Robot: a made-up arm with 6 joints. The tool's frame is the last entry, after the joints.
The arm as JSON. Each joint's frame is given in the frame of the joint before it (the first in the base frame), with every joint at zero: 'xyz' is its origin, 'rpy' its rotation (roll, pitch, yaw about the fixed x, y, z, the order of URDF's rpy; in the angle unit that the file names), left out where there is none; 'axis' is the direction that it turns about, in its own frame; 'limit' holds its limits. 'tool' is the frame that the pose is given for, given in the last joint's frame.
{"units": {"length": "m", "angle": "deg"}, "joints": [
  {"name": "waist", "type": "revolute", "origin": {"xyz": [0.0, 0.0, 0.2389]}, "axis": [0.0, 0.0, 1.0], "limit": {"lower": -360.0, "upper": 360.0}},
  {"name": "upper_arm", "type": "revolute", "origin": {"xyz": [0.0, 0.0, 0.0], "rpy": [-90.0, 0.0, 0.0]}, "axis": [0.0, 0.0, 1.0], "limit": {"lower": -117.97, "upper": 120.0}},
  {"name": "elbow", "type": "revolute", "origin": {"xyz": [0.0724, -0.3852, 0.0]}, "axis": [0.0, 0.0, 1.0], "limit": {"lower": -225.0, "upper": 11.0}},
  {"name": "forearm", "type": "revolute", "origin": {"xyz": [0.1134, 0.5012, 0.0], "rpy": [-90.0, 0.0, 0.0]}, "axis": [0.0, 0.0, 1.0], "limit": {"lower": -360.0, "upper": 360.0}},
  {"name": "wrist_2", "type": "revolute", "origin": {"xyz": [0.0, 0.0, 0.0], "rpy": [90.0, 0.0, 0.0]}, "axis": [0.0, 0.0, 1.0], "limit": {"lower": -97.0, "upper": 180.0}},
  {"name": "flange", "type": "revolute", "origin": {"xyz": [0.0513, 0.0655, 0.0], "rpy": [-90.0, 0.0, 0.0]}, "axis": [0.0, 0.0, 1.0], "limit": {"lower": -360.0, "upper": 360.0}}
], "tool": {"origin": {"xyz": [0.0, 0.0, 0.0]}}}
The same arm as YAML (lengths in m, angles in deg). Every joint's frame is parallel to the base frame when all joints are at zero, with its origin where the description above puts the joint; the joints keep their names.
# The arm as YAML. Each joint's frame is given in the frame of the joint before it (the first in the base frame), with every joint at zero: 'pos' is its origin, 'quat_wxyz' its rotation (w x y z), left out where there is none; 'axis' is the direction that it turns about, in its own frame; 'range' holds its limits. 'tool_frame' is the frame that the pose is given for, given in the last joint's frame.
length_unit: m
angle_unit: deg
joints:
  - joint: waist
    pos: [0.0, 0.0, 0.2389]
    axis: [0.0, 0.0, 1.0]
    range: [-360.0, 360.0]
  - joint: upper_arm
    pos: [0.0, 0.0, 0.0]
    axis: [0.0, 1.0, 0.0]
    range: [-117.97, 120.0]
  - joint: elbow
    pos: [0.0724, 0.0, 0.3852]
    axis: [0.0, 1.0, 0.0]
    range: [-225.0, 11.0]
  - joint: forearm
    pos: [0.1134, 0.0, -0.5012]
    axis: [0.0, 0.0, -1.0]
    range: [-360.0, 360.0]
  - joint: wrist_2
    pos: [0.0, 0.0, 0.0]
    axis: [0.0, 1.0, 0.0]
    range: [-97.0, 180.0]
  - joint: flange
    pos: [0.0513, 0.0, -0.0655]
    axis: [0.0, 0.0, -1.0]
    range: [-360.0, 360.0]
tool_frame:
  pos: [0.0, 0.0, 0.0]
  quat_wxyz: [0.0, 1.0, 0.0, 0.0]

